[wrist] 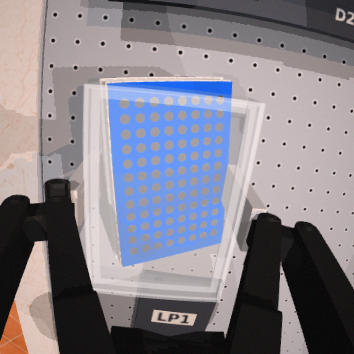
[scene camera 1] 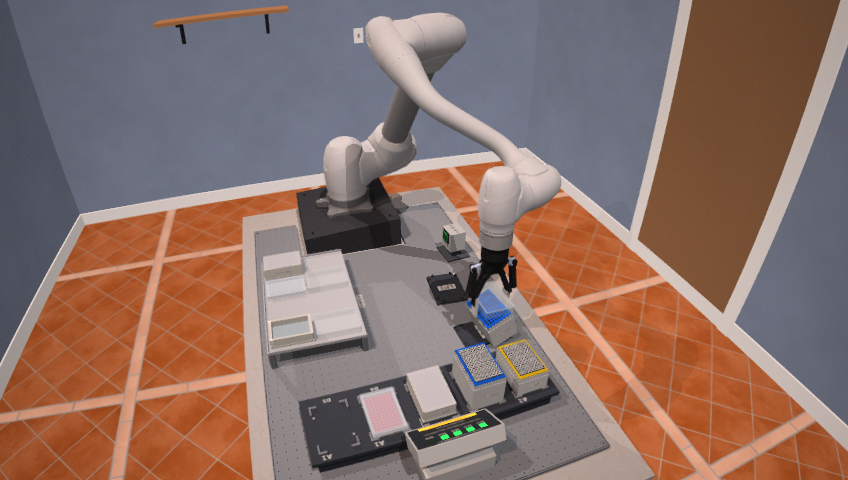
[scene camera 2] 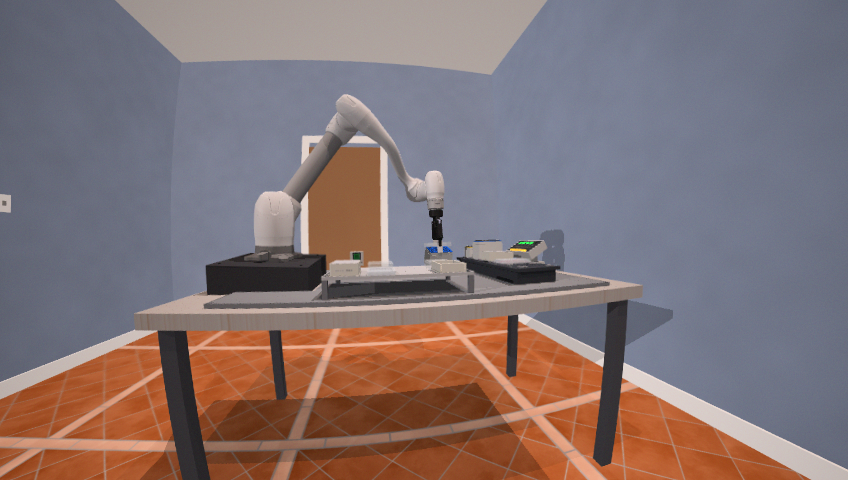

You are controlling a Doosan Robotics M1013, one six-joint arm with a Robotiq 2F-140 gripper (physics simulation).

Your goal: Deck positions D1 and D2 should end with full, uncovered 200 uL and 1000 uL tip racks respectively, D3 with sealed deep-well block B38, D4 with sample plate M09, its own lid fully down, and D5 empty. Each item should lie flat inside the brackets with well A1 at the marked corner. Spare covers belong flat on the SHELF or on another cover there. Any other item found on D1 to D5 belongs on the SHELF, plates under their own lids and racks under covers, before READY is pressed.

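My gripper [scene camera 1: 492, 297] [scene camera 2: 439, 243] [wrist: 163, 174] is shut on a clear cover [wrist: 155, 291], held by its sides. Below and partly behind the cover in the wrist view is a blue-topped rack [scene camera 1: 495, 320] [scene camera 2: 439, 255] [wrist: 170, 175] with grey holes. It looks tilted and turned off square; whether it touches the cover is unclear. On the dark deck [scene camera 1: 309, 440], a yellow-rimmed tip rack [scene camera 1: 522, 358] stands at D1 and a blue-rimmed one [scene camera 1: 479, 364] at D2, both uncovered. A white block [scene camera 1: 431, 389] is at D3, a pink plate [scene camera 1: 383, 411] at D4. D5 shows empty brackets.
A raised white shelf [scene camera 1: 351, 285] [scene camera 2: 404, 275] bears a white box [scene camera 1: 283, 264], a clear piece [scene camera 1: 285, 287] and a beige-rimmed tray [scene camera 1: 290, 328]. The black LP1 pad [scene camera 1: 437, 294] [wrist: 142, 312] is near the rack. A console [scene camera 1: 455, 443] stands before the deck; a small screen device [scene camera 1: 454, 237] stands behind.
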